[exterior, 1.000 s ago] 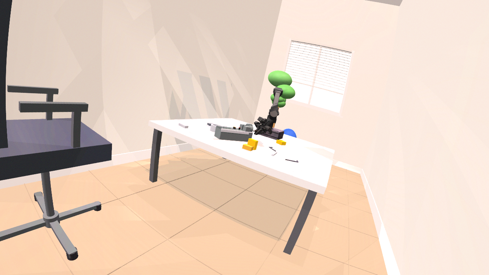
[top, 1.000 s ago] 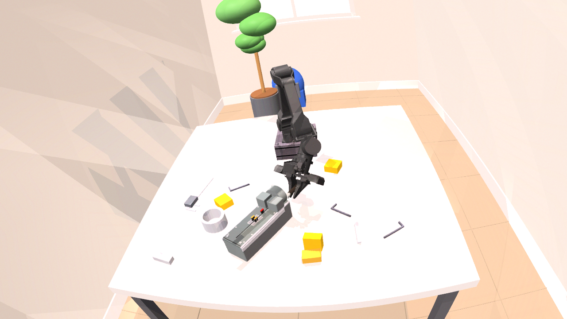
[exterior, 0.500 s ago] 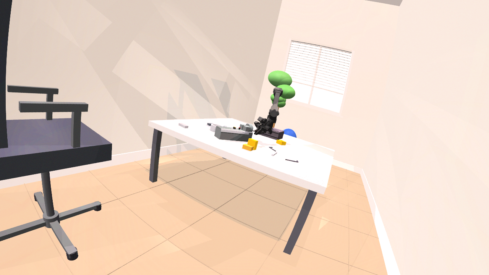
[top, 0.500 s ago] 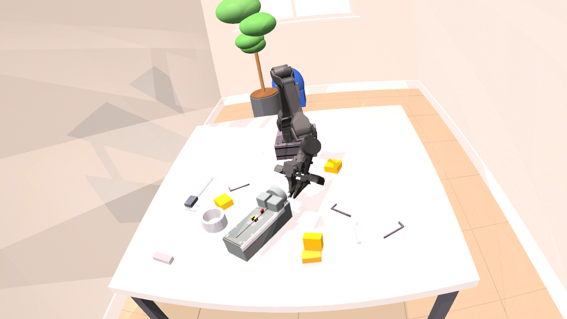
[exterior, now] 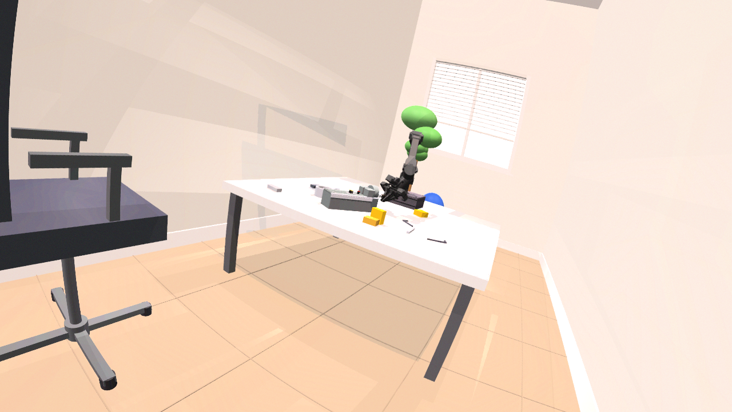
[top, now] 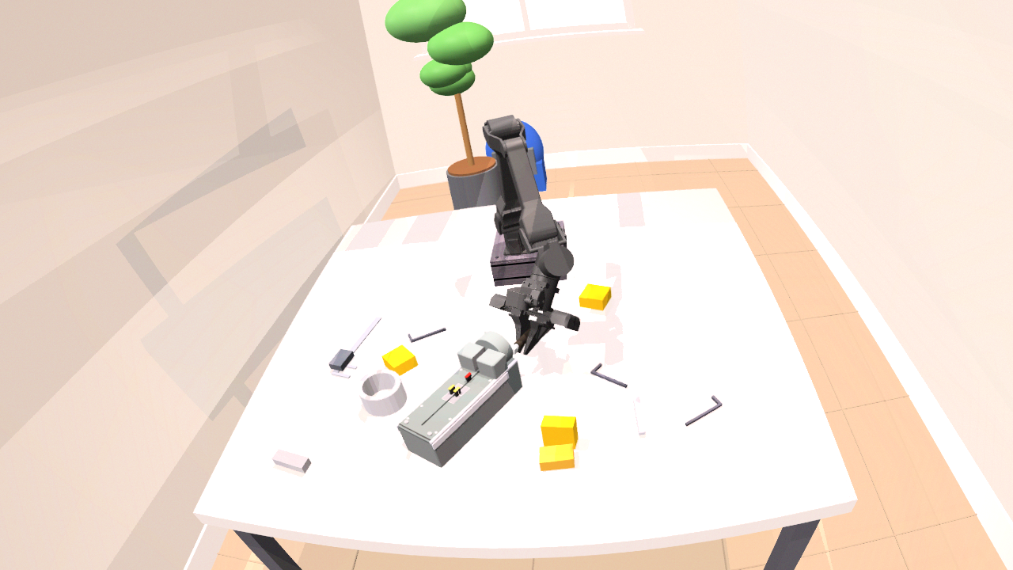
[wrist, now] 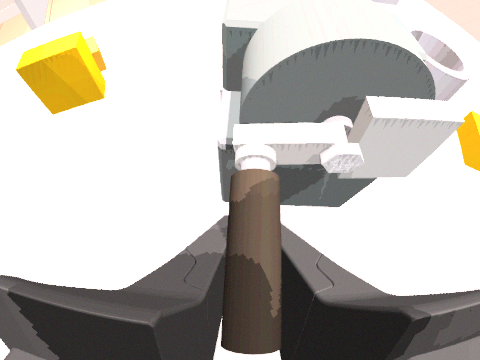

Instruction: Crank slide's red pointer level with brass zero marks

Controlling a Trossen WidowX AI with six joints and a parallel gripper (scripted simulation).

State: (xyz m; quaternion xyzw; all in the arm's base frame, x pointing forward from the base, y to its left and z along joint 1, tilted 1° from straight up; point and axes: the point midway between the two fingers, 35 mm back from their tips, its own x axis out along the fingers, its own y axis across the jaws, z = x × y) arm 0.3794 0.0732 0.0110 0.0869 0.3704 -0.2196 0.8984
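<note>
My gripper tip is 10 mm past the brown crank handle, 10 mm to the right of it and 30 mm below it. Also, from my gripper tip: red pointer 100 mm ahead, 80 mm to the right, 20 mm above.
</note>
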